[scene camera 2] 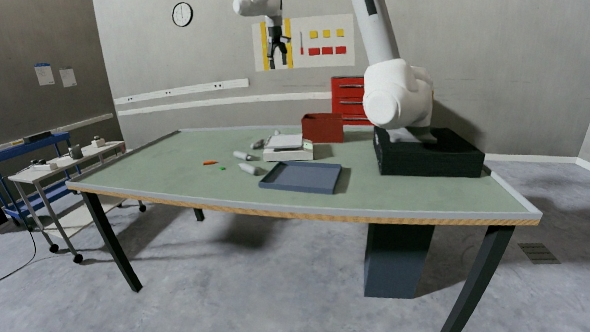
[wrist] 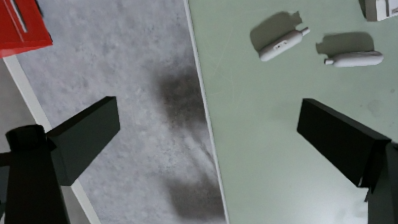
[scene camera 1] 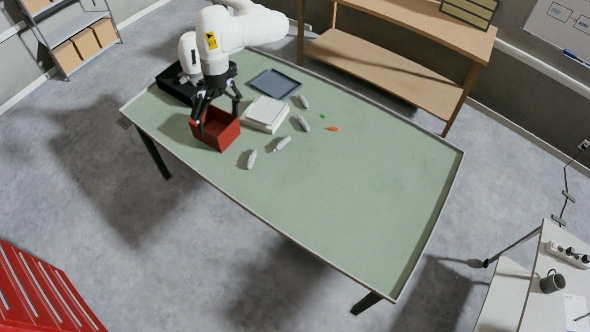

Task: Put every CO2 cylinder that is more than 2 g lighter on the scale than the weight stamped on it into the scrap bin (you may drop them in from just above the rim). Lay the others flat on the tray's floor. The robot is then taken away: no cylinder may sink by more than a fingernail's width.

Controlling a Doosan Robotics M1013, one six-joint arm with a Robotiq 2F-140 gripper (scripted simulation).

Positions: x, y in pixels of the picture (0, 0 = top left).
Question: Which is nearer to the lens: the red scrap bin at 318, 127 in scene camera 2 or the scale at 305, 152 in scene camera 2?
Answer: The scale.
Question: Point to a dark tray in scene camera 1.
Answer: At 280, 86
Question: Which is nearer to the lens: the red scrap bin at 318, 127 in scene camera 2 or the dark tray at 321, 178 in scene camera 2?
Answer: The dark tray.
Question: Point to a scale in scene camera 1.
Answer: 271, 130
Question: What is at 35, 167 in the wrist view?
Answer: My gripper.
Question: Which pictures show the dark tray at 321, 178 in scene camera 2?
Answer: Scene camera 2 and scene camera 1 only.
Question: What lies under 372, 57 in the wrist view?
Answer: A CO2 cylinder.
